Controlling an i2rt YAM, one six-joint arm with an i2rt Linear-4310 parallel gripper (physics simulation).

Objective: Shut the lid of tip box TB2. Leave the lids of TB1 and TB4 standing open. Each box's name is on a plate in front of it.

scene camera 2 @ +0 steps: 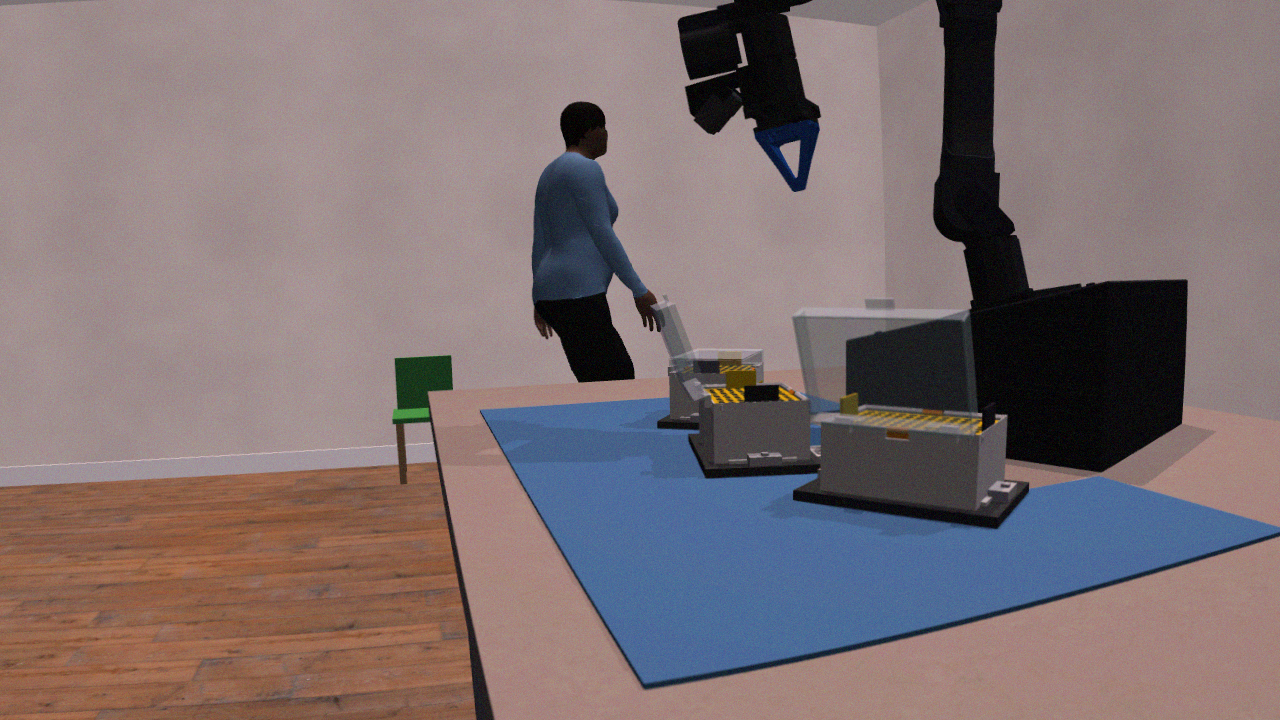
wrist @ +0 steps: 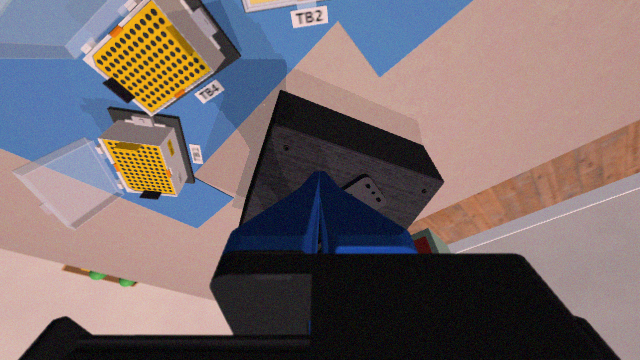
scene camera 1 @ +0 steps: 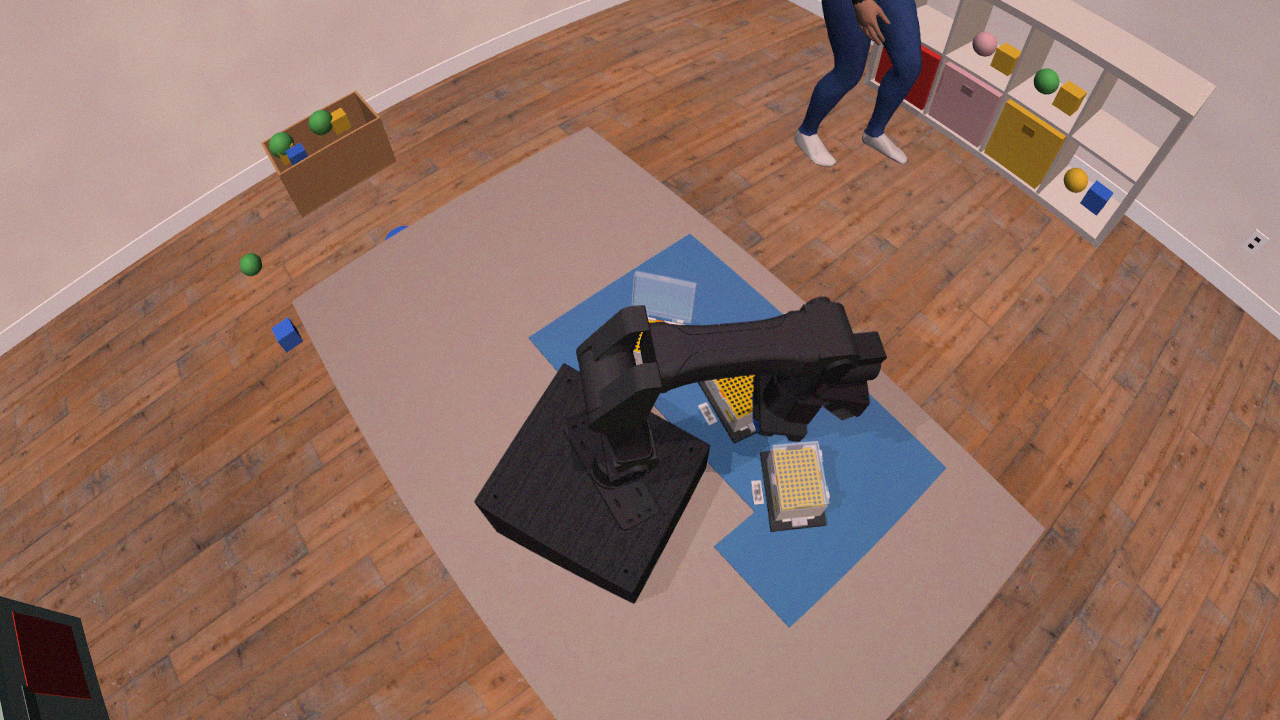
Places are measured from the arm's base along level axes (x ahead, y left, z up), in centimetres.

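Pixels of known places: gripper, between the fingertips: (scene camera 2: 799,190) (wrist: 319,180) (scene camera 1: 760,432); arm's base, origin of its link: (scene camera 2: 1004,311) (scene camera 1: 610,470).
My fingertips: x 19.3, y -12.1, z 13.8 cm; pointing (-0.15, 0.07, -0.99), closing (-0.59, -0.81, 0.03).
Ahead of a thing's pixels: the offset from my fingertips to its top centre. "pt": to the spot under its first point. Level surfaces: height alone.
Tip box TB2 (scene camera 1: 798,479) (scene camera 2: 685,394) stands behind its name plate @(pt dx +2.8, dy -1.4, dz -26.3 cm) (scene camera 1: 756,491) (wrist: 309,17), with its clear lid @(pt dx +5.9, dy -1.2, dz -19.0 cm) (scene camera 2: 750,357) down flat over the yellow rack. In the wrist view, a strip of TB2 shows at the top edge. TB4 @(dx +11.1, dy +16.0, dz -19.0 cm) (scene camera 1: 737,401) (scene camera 2: 756,434) (wrist: 152,57) has its clear lid (wrist: 35,25) standing open; the arm partly covers it in scene camera 1. TB1 (scene camera 2: 908,465) (wrist: 142,165) has its lid @(pt dx +8.7, dy +38.6, dz -16.3 cm) (scene camera 1: 664,295) (scene camera 2: 881,358) (wrist: 70,185) standing open. My gripper (scene camera 2: 799,188) (wrist: 319,180) is shut and empty, high above the boxes.
The boxes stand on a blue mat @(dz -26.4 cm) (scene camera 1: 859,537) (scene camera 2: 626,573) on the pinkish table @(dz -26.7 cm) (scene camera 1: 429,313) (scene camera 2: 1190,617). The arm's black base block (scene camera 1: 537,501) (scene camera 2: 1136,367) (wrist: 345,145) stands beside the mat. A person (scene camera 1: 881,62) (scene camera 2: 577,232) stands beyond the table.
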